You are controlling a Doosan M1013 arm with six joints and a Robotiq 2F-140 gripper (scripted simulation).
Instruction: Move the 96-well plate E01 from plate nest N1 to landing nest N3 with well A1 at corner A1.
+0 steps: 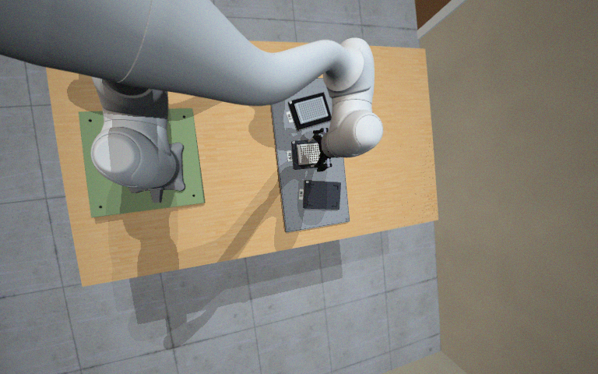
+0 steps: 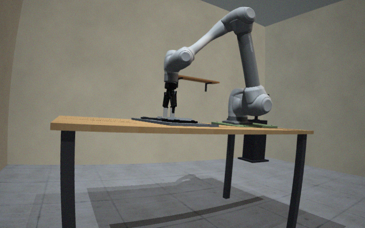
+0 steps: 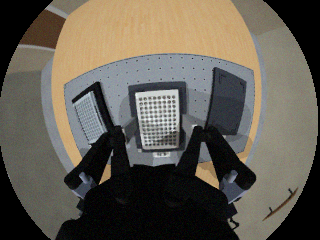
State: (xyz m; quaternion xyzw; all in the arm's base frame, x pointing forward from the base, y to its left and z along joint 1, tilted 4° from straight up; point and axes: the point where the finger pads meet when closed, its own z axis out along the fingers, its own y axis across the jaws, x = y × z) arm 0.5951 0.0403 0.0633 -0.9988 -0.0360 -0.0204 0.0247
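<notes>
Right now my hand is 2 cm above the 96-well plate. Also, from my hand: label: 17 cm to the right, 5 cm behind, 4 cm below; nest: 4 cm below.
</notes>
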